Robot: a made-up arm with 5 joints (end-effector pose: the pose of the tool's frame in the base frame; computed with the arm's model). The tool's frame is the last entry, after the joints. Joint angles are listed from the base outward.
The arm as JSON. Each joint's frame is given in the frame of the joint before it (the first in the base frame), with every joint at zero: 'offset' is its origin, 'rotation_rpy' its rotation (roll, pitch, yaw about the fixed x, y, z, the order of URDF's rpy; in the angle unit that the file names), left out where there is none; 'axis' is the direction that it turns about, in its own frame. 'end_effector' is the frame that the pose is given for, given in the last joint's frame.
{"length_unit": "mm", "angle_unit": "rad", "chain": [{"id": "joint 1", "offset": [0.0, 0.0, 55.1], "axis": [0.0, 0.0, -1.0]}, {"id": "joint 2", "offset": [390.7, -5.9, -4.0], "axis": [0.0, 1.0, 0.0]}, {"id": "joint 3", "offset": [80.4, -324.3, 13.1], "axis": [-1.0, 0.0, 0.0]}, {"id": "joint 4", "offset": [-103.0, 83.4, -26.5], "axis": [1.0, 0.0, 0.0]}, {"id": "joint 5", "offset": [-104.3, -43.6, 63.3], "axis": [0.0, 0.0, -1.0]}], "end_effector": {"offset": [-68.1, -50.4, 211.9]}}
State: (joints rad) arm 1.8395 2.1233 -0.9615 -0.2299 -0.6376
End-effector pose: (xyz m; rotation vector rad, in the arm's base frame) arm -0.6853 -0.4649 0.0816 2.3151 0.2829 -1.4404
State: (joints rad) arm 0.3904 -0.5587 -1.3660 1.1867 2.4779
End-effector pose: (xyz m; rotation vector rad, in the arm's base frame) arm 0.1580 -0.5752 -0.1045 1.4122 2.0042 -0.6384
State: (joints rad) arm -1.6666 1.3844 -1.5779 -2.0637 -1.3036
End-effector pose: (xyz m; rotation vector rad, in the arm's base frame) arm 0.2099 0.7869 0.2193 0.8745 -1.7134 -2.2541
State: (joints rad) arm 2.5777 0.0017 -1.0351 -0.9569 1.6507
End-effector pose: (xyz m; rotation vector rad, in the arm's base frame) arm -0.3236 0.1008 0.3993 -0.0849 0.0401 2.0535
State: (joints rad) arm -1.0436 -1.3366 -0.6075 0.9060 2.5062
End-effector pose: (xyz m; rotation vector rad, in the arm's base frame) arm 0.5883 -0.0214 -0.0268 0.7369 1.3741 -0.1431
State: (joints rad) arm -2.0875 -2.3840 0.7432 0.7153 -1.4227
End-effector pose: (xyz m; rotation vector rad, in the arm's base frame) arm 0.1944 0.4622 -0.1653 -0.9056 2.6713 -1.1108
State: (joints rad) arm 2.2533 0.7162 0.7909 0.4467 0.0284
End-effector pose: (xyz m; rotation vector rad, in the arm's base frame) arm -0.4668 -0.1238 0.3500 0.5931 0.7370 -2.0219
